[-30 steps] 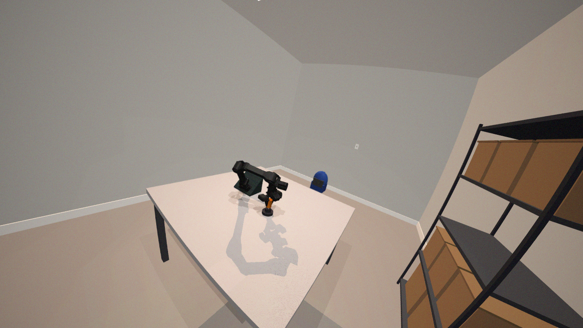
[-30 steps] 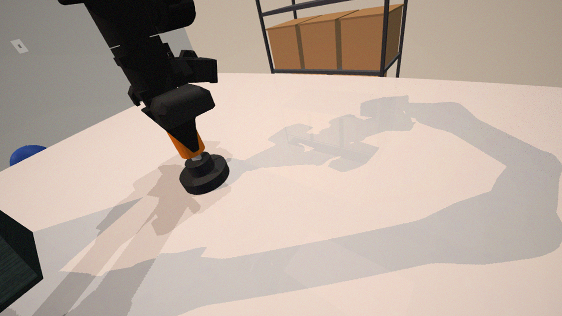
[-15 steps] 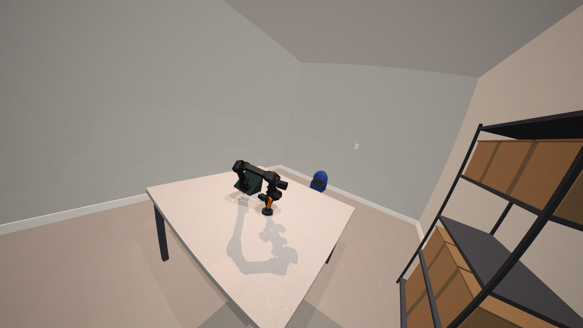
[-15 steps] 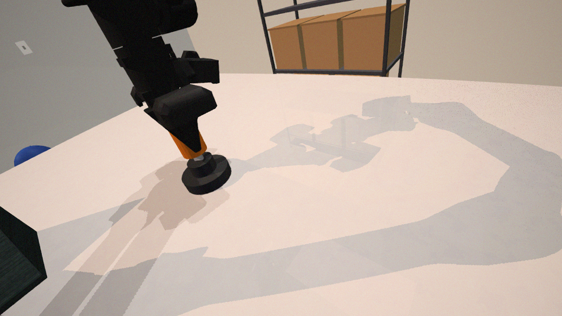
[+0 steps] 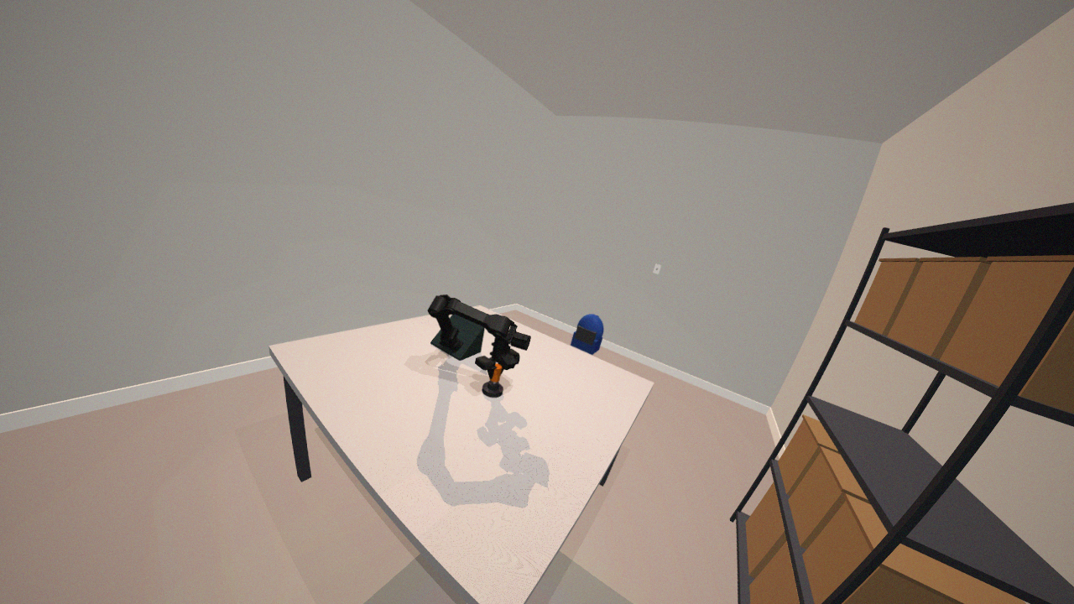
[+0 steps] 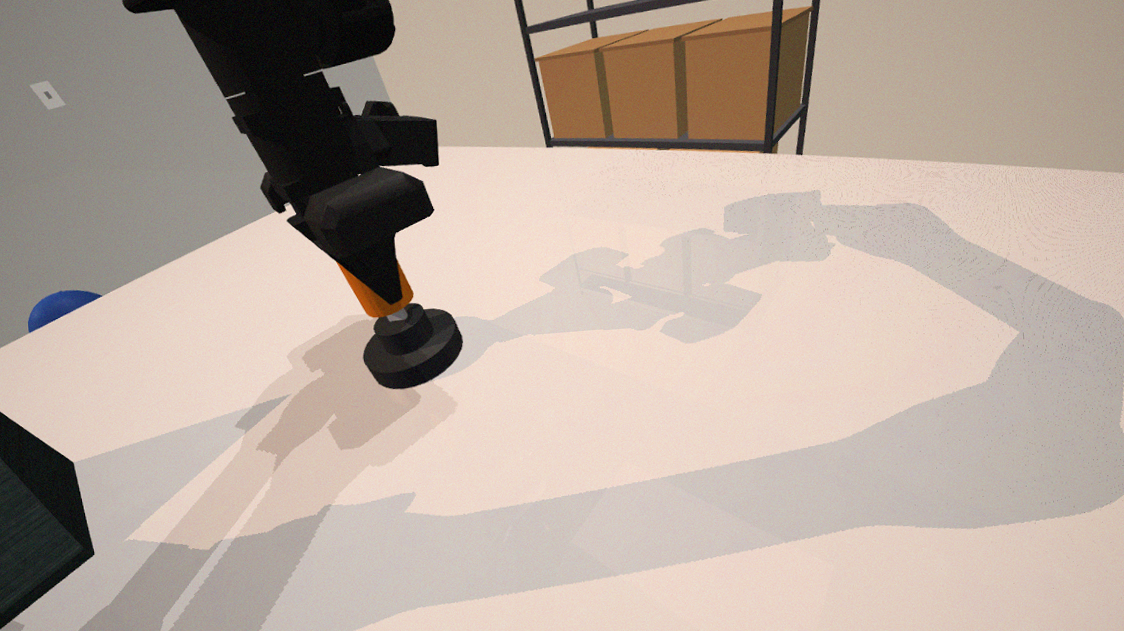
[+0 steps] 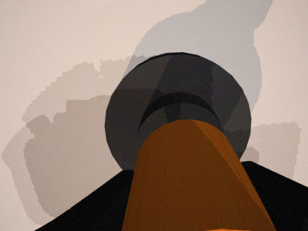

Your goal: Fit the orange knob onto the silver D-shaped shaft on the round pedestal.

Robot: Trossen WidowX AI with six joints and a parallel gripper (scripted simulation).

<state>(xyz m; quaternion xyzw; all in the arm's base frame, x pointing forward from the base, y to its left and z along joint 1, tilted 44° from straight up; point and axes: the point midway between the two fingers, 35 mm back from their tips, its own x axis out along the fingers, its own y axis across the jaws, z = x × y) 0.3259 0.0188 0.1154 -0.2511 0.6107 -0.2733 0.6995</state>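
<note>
Right now my gripper tip is 3 cm below the orange knob. Also, from my gripper tip: round black pedestal: 4 cm below.
</note>
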